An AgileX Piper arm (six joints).
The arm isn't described. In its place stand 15 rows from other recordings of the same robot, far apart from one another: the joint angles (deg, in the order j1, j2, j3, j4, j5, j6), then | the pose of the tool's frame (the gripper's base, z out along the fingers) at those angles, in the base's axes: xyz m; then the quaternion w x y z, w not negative.
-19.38 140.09 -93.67 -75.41 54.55 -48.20 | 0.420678 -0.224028 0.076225 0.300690 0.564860 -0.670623 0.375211
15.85 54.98 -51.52 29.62 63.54 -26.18 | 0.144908 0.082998 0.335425 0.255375 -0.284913 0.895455 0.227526
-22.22 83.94 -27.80 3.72 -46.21 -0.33 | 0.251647 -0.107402 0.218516 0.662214 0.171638 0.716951 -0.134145
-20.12 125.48 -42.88 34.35 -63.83 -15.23 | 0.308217 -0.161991 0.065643 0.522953 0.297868 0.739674 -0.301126
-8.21 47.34 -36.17 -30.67 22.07 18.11 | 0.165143 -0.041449 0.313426 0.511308 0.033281 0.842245 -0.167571
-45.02 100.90 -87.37 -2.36 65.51 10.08 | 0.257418 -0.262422 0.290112 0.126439 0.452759 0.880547 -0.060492
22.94 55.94 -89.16 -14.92 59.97 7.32 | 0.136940 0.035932 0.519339 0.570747 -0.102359 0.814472 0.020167
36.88 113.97 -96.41 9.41 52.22 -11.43 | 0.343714 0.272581 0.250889 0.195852 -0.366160 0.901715 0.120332
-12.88 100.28 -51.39 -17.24 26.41 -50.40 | 0.305633 -0.082193 0.151604 0.097470 -0.427723 0.883515 -0.164177
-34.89 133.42 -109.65 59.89 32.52 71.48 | 0.460081 -0.269244 0.193761 0.149374 0.839180 0.243170 0.462960
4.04 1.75 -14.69 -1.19 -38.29 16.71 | 0.001208 0.001259 0.343991 0.942253 0.023578 0.289633 0.166482
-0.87 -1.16 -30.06 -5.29 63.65 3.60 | -0.013363 -0.007316 0.280135 0.519663 0.037258 0.852896 -0.033607
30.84 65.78 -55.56 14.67 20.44 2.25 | 0.213265 0.136707 0.357071 0.477301 -0.132171 0.832710 0.247606
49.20 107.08 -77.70 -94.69 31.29 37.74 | 0.316458 0.294531 0.269523 0.523786 -0.549972 0.595474 -0.261897
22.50 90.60 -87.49 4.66 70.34 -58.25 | 0.297479 0.130756 0.350851 0.190081 -0.631059 0.751843 -0.019099
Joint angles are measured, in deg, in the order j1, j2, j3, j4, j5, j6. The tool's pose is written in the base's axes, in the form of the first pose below.
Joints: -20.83, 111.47, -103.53, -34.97, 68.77, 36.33
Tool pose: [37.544, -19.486, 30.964, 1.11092, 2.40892, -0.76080]
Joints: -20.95, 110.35, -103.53, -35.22, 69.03, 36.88
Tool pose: [37.105, -19.454, 31.792, 1.12519, 2.38299, -0.76041]
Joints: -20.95, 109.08, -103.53, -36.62, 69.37, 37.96
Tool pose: [36.582, -19.445, 32.816, 1.13876, 2.34308, -0.78140]
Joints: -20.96, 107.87, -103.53, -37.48, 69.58, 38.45
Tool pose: [36.096, -19.384, 33.747, 1.14394, 2.31297, -0.79266]
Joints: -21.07, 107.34, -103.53, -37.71, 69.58, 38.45
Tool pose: [35.862, -19.406, 34.143, 1.14439, 2.30173, -0.79555]
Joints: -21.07, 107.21, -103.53, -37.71, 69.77, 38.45
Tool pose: [35.787, -19.385, 34.226, 1.14693, 2.30129, -0.79635]
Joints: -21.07, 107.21, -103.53, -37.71, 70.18, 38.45
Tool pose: [35.725, -19.375, 34.207, 1.15251, 2.30520, -0.79963]
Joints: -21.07, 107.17, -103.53, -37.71, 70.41, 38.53
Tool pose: [35.677, -19.365, 34.225, 1.15711, 2.30564, -0.80074]
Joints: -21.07, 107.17, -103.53, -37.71, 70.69, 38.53
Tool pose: [35.634, -19.358, 34.212, 1.16093, 2.30829, -0.80298]
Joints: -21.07, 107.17, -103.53, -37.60, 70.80, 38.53
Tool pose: [35.623, -19.343, 34.197, 1.16324, 2.30997, -0.80141]
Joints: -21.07, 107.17, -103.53, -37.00, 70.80, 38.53
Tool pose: [35.650, -19.277, 34.142, 1.16764, 2.31343, -0.78804]
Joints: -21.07, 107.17, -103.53, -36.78, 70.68, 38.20
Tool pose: [35.678, -19.256, 34.128, 1.16146, 2.31788, -0.78424]
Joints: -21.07, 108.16, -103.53, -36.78, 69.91, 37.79
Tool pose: [36.140, -19.407, 33.464, 1.14382, 2.33291, -0.78613]
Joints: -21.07, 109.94, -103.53, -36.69, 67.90, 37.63
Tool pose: [37.044, -19.670, 32.266, 1.11532, 2.34663, -0.77833]
